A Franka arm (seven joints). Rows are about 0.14 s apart.
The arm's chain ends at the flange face. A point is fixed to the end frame.
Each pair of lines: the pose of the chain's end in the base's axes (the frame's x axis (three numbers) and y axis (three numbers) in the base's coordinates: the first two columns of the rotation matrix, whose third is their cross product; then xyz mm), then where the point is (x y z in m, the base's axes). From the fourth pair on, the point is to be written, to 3 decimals.
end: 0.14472 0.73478 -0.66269 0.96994 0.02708 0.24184 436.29 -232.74 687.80
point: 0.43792 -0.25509 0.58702
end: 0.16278 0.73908 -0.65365 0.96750 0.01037 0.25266 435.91 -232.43 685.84
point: 0.43832 -0.25381 0.58486
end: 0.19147 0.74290 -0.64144 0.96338 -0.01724 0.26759 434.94 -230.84 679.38
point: 0.43840 -0.25100 0.57818
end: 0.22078 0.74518 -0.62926 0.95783 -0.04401 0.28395 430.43 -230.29 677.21
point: 0.435 -0.249 0.576
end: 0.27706 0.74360 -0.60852 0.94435 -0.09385 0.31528 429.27 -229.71 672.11
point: 0.437 -0.247 0.571
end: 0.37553 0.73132 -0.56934 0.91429 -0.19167 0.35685 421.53 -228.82 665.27
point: 0.432 -0.244 0.564
